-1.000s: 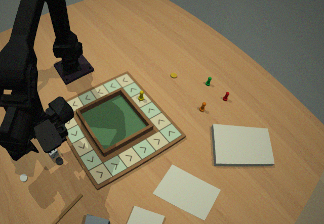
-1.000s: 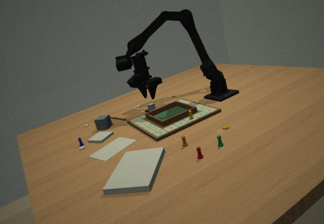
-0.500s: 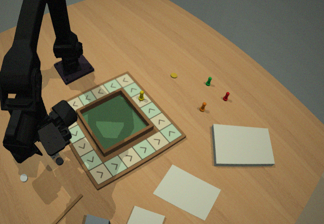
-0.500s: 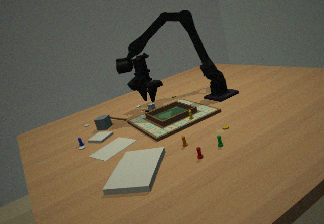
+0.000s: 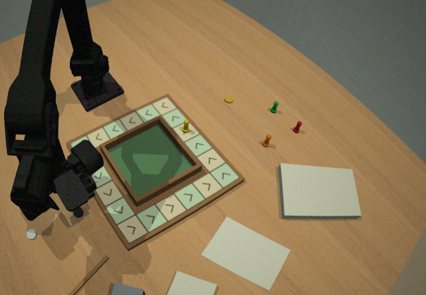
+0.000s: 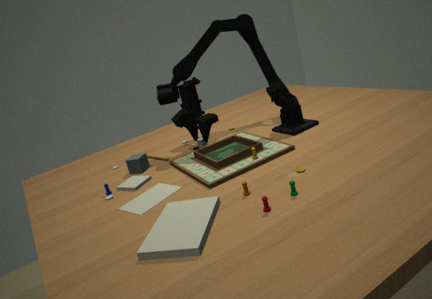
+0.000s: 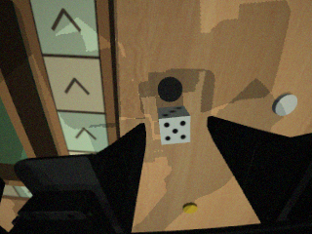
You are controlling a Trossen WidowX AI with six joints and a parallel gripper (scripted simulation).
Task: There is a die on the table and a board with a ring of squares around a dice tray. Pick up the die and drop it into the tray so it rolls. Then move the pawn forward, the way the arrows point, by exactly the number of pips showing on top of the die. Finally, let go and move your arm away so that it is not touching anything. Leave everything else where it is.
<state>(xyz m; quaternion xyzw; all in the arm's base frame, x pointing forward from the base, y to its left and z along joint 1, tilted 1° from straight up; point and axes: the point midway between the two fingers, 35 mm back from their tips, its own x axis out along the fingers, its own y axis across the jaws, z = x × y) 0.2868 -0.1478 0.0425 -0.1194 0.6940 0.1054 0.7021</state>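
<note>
My gripper tip is now 30 mm short of the black disc, 10 mm to the right of it and 10 mm above it. Round my gripper tip: grey die right at my gripper tip; stick 170 mm ahead, 50 mm to the right, 10 mm below; green dice tray 200 mm to the left, 20 mm behind, 10 mm below.
</note>
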